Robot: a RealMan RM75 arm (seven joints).
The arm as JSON. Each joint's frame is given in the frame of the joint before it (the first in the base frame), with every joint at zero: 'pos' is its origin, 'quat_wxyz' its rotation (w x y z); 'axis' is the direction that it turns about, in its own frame. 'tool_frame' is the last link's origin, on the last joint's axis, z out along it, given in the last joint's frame.
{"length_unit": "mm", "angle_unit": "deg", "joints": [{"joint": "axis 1", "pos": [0.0, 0.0, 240.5], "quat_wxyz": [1.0, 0.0, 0.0, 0.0], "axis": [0.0, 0.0, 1.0]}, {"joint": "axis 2", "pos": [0.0, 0.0, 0.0], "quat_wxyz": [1.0, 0.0, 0.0, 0.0], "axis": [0.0, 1.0, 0.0]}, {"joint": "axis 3", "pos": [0.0, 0.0, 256.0], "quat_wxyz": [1.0, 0.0, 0.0, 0.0], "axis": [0.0, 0.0, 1.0]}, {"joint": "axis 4", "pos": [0.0, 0.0, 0.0], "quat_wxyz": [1.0, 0.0, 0.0, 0.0], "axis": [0.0, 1.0, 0.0]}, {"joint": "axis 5", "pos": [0.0, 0.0, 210.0], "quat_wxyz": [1.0, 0.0, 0.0, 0.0], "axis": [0.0, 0.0, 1.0]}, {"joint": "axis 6", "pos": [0.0, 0.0, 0.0], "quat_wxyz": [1.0, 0.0, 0.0, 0.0], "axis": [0.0, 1.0, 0.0]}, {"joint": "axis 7", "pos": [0.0, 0.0, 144.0], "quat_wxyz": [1.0, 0.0, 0.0, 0.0], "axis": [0.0, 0.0, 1.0]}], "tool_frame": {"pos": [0.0, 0.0, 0.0], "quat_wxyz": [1.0, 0.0, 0.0, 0.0]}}
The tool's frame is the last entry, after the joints.
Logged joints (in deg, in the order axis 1, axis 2, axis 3, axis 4, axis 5, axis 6, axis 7), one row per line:
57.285, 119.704, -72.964, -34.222, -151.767, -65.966, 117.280
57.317, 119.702, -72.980, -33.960, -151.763, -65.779, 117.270
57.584, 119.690, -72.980, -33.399, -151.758, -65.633, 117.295
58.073, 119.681, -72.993, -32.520, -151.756, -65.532, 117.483
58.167, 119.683, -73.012, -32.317, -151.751, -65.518, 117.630
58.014, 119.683, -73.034, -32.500, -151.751, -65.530, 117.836
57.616, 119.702, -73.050, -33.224, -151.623, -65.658, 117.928
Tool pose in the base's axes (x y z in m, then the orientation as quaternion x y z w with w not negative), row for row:
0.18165, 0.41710, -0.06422, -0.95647, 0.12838, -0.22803, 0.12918
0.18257, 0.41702, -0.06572, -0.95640, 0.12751, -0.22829, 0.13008
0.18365, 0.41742, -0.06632, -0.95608, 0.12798, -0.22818, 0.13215
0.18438, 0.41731, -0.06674, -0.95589, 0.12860, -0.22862, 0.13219
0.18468, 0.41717, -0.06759, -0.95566, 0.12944, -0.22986, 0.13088
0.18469, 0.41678, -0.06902, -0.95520, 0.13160, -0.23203, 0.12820
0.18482, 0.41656, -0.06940, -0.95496, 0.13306, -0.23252, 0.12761
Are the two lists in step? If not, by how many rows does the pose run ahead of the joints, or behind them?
The pose runs 2 rows behind the joints: the pose in row i belongs to the joints in row i - 2.
